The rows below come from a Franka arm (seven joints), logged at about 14 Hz.
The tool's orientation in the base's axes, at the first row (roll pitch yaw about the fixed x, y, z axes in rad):
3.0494 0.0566 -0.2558
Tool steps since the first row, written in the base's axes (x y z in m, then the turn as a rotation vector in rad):
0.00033 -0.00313 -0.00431 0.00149 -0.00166 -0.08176
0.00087 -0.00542 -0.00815 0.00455 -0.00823 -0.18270
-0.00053 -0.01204 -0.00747 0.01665 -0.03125 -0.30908
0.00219 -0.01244 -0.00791 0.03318 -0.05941 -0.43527
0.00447 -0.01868 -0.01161 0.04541 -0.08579 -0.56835
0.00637 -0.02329 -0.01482 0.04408 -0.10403 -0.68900
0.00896 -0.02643 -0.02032 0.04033 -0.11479 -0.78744
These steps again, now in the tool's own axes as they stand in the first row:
0.00135 0.00254 0.00449 0.00648 -0.00628 0.08129
0.00267 0.00426 0.00844 0.01681 -0.00998 0.18189
0.00295 0.01106 0.00837 0.04146 -0.00237 0.30832
0.00571 0.01073 0.00862 0.07168 0.00911 0.43459
0.00969 0.01585 0.01259 0.09769 0.01931 0.56792
0.01287 0.01953 0.01598 0.10783 0.02614 0.68933
0.01648 0.02142 0.02148 0.11250 0.02840 0.78829

